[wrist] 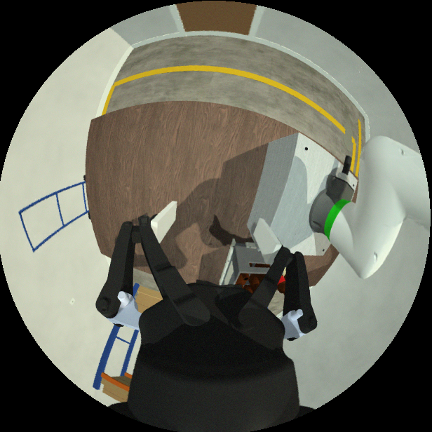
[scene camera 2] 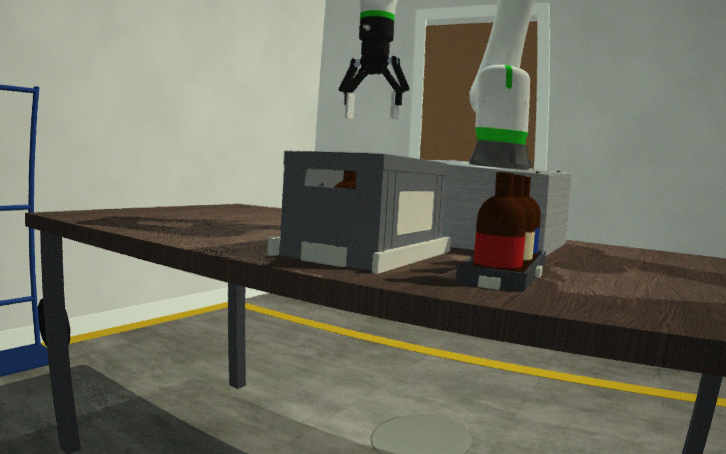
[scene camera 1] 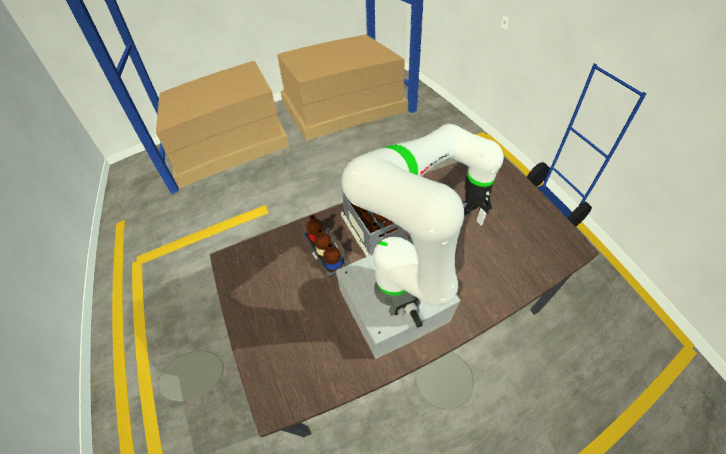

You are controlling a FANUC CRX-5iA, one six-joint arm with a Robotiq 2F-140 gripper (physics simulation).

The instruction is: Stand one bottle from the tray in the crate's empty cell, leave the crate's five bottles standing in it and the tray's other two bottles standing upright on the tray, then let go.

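Frame: origin at the arm's base, x ahead, y left, z up, level; centimetres.
Seen in the pictures: gripper, fingertip midpoint: (scene camera 2: pixel 371 118) (scene camera 1: pixel 466 228); arm's base at its link origin: (scene camera 2: pixel 499 166) (scene camera 1: pixel 394 288).
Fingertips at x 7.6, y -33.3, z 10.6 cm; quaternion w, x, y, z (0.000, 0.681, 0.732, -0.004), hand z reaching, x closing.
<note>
Pixels of each thing's top centre, then the offset from my fingertips to it.
- grey crate at its top centre: (scene camera 2: pixel 372 156) (scene camera 1: pixel 373 205) dx +34.3, dy +24.6, dz -11.5 cm
- red-labelled at its top centre: (scene camera 2: pixel 505 172) (scene camera 1: pixel 312 217) dx +39.9, dy +51.7, dz -13.0 cm
- cream-labelled at its top centre: (scene camera 2: pixel 516 174) (scene camera 1: pixel 320 231) dx +30.8, dy +50.6, dz -13.0 cm
- blue-labelled at its top centre: (scene camera 2: pixel 523 176) (scene camera 1: pixel 330 245) dx +22.1, dy +49.0, dz -13.0 cm
My gripper (scene camera 1: pixel 474 211) (scene camera 2: pixel 372 107) (wrist: pixel 217 218) is open and empty, pointing down. It hangs above the table, higher than the crate, and to the crate's right in scene camera 1. The grey crate (scene camera 1: pixel 377 242) (scene camera 2: pixel 331 214) (wrist: pixel 244 251) stands on the table, partly hidden by the arm; brown bottles (scene camera 1: pixel 369 218) (scene camera 2: pixel 349 179) (wrist: pixel 247 281) show inside. Its empty cell cannot be made out. On the dark tray (scene camera 1: pixel 330 273) (scene camera 2: pixel 465 276), three brown bottles stand upright in a row: red-labelled (scene camera 1: pixel 314 227) (scene camera 2: pixel 500 230), cream-labelled (scene camera 1: pixel 322 241) (scene camera 2: pixel 529 246) and blue-labelled (scene camera 1: pixel 331 256) (scene camera 2: pixel 537 240).
The arm's grey base block (scene camera 1: pixel 356 299) (scene camera 2: pixel 557 208) (wrist: pixel 280 200) stands beside the crate and tray. The arm's upper links pass over the crate in scene camera 1. White rails (scene camera 2: pixel 412 254) lie along the crate's foot. A blue hand truck (scene camera 1: pixel 607 155) stands beyond the table.
</note>
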